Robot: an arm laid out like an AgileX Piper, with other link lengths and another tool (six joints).
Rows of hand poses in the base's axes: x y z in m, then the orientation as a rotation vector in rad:
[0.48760 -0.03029 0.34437 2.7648 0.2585 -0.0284]
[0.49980 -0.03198 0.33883 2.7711 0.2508 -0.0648]
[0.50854 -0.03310 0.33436 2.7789 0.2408 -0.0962]
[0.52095 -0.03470 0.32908 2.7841 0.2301 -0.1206]
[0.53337 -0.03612 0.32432 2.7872 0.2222 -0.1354]
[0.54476 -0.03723 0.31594 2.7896 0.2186 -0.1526]
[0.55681 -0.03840 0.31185 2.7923 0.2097 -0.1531]
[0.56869 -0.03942 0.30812 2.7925 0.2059 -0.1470]
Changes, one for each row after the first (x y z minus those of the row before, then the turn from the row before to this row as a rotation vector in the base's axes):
[0.01220 -0.00169 -0.00554 0.0038 0.0247 -0.0105]
[0.00874 -0.00112 -0.00447 0.0056 0.0209 -0.0115]
[0.01241 -0.00160 -0.00528 0.0035 0.0158 -0.0109]
[0.01242 -0.00142 -0.00476 0.0020 0.0094 -0.0075]
[0.01139 -0.00111 -0.00838 0.0018 0.0116 -0.0048]
[0.01205 -0.00117 -0.00409 0.0017 -0.0007 -0.0064]
[0.01188 -0.00102 -0.00373 -0.0002 -0.0047 -0.0019]

